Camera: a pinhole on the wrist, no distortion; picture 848 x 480 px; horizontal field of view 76.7 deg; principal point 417.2 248.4 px. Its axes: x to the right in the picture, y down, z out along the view. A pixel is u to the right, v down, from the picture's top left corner.
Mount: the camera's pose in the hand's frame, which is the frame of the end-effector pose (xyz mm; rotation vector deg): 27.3 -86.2 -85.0 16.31 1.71 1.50
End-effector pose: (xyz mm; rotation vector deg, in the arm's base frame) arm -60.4 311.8 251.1 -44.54 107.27 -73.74
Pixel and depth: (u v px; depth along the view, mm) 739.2 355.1 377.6
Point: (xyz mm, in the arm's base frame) 43.1 -84.8 228.7
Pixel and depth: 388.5 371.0 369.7
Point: 181.3 113.3 280.1
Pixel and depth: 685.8 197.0 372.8
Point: 43.6 -70.8 345.9
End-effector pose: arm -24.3 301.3 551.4 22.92 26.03 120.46
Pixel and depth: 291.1 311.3 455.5
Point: 295.5 391.7 792.4
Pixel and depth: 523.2 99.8 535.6
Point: 338.3 686.9 731.6
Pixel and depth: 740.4 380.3 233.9
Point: 18.5 521.1 661.0
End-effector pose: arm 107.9 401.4 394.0 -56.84 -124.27 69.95
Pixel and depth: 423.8 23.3 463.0
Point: -279.4 139.9 591.3
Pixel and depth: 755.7 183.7 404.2
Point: -360.0 396.8 470.8
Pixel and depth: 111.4 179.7 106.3
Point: 68.9 325.4 498.5
